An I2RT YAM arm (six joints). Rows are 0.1 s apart.
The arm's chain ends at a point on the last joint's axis. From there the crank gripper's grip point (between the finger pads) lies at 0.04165 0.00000 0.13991 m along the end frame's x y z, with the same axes.
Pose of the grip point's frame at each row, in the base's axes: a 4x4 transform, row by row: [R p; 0 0 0 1], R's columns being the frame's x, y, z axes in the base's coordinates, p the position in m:
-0.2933 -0.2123 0.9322 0.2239; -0.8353 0.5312 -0.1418 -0.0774; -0.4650 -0.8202 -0.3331 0.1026; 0 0 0 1
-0.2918 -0.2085 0.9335 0.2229; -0.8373 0.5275 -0.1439 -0.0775; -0.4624 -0.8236 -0.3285 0.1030; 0 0 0 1
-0.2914 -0.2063 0.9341 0.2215; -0.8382 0.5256 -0.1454 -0.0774; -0.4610 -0.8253 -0.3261 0.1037; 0 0 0 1
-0.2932 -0.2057 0.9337 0.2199; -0.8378 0.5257 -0.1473 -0.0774; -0.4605 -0.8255 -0.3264 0.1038; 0 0 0 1
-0.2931 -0.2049 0.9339 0.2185; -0.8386 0.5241 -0.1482 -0.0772; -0.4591 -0.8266 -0.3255 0.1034; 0 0 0 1
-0.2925 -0.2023 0.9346 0.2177; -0.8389 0.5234 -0.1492 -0.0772; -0.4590 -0.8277 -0.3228 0.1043; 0 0 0 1
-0.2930 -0.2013 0.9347 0.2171; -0.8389 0.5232 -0.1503 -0.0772; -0.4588 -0.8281 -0.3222 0.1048; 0 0 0 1
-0.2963 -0.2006 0.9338 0.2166; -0.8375 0.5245 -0.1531 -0.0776; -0.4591 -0.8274 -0.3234 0.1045; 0 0 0 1
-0.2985 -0.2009 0.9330 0.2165; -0.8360 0.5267 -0.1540 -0.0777; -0.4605 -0.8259 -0.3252 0.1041; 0 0 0 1
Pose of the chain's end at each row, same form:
-0.2933 -0.2123 0.9322 0.1057; -0.8353 0.5312 -0.1418 -0.0228; -0.4650 -0.8202 -0.3331 0.1686; 0 0 0 1
-0.2918 -0.2085 0.9335 0.1044; -0.8373 0.5275 -0.1439 -0.0225; -0.4624 -0.8236 -0.3285 0.1682; 0 0 0 1
-0.2914 -0.2063 0.9341 0.1029; -0.8382 0.5256 -0.1454 -0.0221; -0.4610 -0.8253 -0.3261 0.1685; 0 0 0 1
-0.2932 -0.2057 0.9337 0.1015; -0.8378 0.5257 -0.1473 -0.0219; -0.4605 -0.8255 -0.3264 0.1686; 0 0 0 1
-0.2931 -0.2049 0.9339 0.1000; -0.8386 0.5241 -0.1482 -0.0215; -0.4591 -0.8266 -0.3255 0.1681; 0 0 0 1
-0.2925 -0.2023 0.9346 0.0991; -0.8389 0.5234 -0.1492 -0.0214; -0.4590 -0.8277 -0.3228 0.1686; 0 0 0 1
-0.2930 -0.2013 0.9347 0.0985; -0.8389 0.5232 -0.1503 -0.0212; -0.4588 -0.8281 -0.3222 0.1690; 0 0 0 1
-0.2963 -0.2006 0.9338 0.0983; -0.8375 0.5245 -0.1531 -0.0213; -0.4591 -0.8274 -0.3234 0.1689; 0 0 0 1
-0.2985 -0.2009 0.9330 0.0984; -0.8360 0.5267 -0.1540 -0.0213; -0.4605 -0.8259 -0.3252 0.1688; 0 0 0 1

